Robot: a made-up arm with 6 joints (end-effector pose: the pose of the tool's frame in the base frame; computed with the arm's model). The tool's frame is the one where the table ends.
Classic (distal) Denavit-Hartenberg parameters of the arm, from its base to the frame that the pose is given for. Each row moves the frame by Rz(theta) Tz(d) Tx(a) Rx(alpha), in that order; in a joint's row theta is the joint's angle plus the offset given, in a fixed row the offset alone. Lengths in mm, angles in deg.
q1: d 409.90; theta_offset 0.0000; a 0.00; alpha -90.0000
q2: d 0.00; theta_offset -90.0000; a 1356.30; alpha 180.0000
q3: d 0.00; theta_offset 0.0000; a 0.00; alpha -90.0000
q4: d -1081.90; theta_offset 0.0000; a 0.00; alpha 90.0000
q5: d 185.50; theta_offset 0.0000; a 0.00; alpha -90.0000
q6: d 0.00; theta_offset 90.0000; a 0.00; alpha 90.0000
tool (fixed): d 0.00; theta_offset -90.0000; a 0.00; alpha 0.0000
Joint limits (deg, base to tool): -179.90..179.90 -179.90..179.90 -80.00..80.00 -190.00..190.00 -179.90..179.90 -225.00..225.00
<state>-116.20 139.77 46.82 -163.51 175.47 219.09</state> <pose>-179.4 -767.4 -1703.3 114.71 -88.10 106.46</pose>
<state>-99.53 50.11 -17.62 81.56 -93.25 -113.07</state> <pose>-295.1 -1593.6 348.1 -44.91 0.18 161.43</pose>
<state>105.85 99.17 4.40 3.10 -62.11 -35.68</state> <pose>-165.7 1261.7 -885.2 -144.60 23.13 -71.17</pose>
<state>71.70 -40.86 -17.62 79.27 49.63 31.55</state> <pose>43.7 22.3 2030.1 -133.42 -22.70 125.93</pose>
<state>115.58 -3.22 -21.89 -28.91 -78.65 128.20</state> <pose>-250.8 900.0 1332.8 -19.99 61.18 -143.87</pose>
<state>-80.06 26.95 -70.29 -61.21 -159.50 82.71</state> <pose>-33.3 -327.7 566.1 118.10 -71.89 19.06</pose>
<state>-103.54 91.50 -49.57 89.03 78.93 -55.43</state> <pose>-150.7 -612.5 -449.7 107.14 7.68 -5.48</pose>
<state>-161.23 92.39 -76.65 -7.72 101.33 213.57</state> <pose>-332.0 81.3 172.1 127.18 66.43 179.54</pose>
